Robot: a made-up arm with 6 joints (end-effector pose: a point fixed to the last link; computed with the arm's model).
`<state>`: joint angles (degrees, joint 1 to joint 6).
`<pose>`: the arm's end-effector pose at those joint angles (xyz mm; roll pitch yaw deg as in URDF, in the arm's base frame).
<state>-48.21 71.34 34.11 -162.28 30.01 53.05</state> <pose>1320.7 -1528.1 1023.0 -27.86 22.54 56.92</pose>
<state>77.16 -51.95 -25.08 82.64 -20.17 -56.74</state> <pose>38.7 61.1 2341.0 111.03 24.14 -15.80</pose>
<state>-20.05 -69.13 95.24 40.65 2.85 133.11</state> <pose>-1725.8 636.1 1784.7 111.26 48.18 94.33</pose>
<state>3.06 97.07 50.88 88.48 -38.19 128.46</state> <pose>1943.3 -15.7 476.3 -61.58 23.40 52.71</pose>
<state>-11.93 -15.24 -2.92 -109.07 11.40 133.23</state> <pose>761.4 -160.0 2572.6 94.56 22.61 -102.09</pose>
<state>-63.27 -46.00 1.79 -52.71 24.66 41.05</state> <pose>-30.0 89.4 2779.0 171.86 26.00 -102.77</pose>
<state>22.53 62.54 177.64 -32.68 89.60 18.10</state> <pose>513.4 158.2 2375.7 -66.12 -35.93 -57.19</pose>
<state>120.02 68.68 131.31 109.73 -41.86 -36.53</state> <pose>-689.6 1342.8 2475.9 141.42 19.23 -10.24</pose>
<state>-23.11 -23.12 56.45 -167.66 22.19 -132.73</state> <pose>-135.4 40.3 3170.0 139.93 -8.26 -122.56</pose>
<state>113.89 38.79 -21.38 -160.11 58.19 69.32</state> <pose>-479.3 1149.3 1266.2 23.86 3.51 -115.45</pose>
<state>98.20 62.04 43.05 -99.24 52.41 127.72</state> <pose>-204.8 2000.8 1510.9 63.98 0.69 -40.74</pose>
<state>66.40 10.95 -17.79 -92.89 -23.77 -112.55</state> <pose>400.8 1141.3 1938.9 -17.98 -57.92 104.40</pose>
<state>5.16 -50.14 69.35 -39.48 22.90 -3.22</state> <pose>-1324.1 -108.4 2668.3 -167.13 -52.82 -2.79</pose>
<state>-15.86 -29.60 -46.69 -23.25 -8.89 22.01</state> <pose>526.5 -75.8 1932.7 52.44 46.56 -120.31</pose>
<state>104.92 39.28 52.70 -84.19 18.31 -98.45</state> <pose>-432.3 1671.4 2413.7 -113.02 -53.30 -175.20</pose>
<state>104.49 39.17 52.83 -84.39 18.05 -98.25</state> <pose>-419.4 1671.7 2418.7 -113.28 -53.28 -175.17</pose>
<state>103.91 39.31 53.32 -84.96 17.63 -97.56</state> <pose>-403.2 1676.1 2422.2 -113.50 -53.12 -175.21</pose>
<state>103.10 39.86 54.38 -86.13 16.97 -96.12</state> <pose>-381.7 1687.2 2423.0 -113.64 -52.77 -175.36</pose>
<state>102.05 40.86 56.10 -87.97 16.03 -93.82</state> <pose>-354.5 1704.8 2421.1 -113.80 -52.20 -175.50</pose>
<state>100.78 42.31 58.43 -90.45 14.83 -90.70</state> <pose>-321.5 1728.4 2415.7 -114.02 -51.38 -175.59</pose>
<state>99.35 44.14 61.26 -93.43 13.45 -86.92</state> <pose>-283.7 1756.1 2406.6 -114.38 -50.33 -175.59</pose>
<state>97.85 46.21 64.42 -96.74 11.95 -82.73</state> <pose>-243.0 1784.8 2394.9 -114.99 -49.14 -175.36</pose>
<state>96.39 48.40 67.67 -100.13 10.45 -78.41</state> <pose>-202.3 1812.6 2380.3 -115.75 -47.84 -175.01</pose>
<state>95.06 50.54 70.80 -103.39 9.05 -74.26</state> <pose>-164.2 1837.2 2364.5 -116.63 -46.55 -174.55</pose>
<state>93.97 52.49 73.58 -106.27 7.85 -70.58</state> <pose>-132.3 1857.8 2348.2 -117.47 -45.37 -174.08</pose>
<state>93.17 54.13 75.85 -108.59 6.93 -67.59</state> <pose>-108.6 1874.0 2333.0 -118.17 -44.39 -173.70</pose>
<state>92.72 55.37 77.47 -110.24 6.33 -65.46</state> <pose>-95.2 1885.9 2319.6 -118.60 -43.69 -173.43</pose>
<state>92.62 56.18 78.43 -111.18 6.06 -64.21</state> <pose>-92.6 1893.9 2309.1 -118.73 -43.29 -173.28</pose>
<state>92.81 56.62 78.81 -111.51 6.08 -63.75</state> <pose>-99.1 1899.0 2301.1 -118.56 -43.18 -173.25</pose>
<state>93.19 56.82 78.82 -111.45 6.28 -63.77</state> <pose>-111.5 1902.1 2294.9 -118.21 -43.23 -173.30</pose>
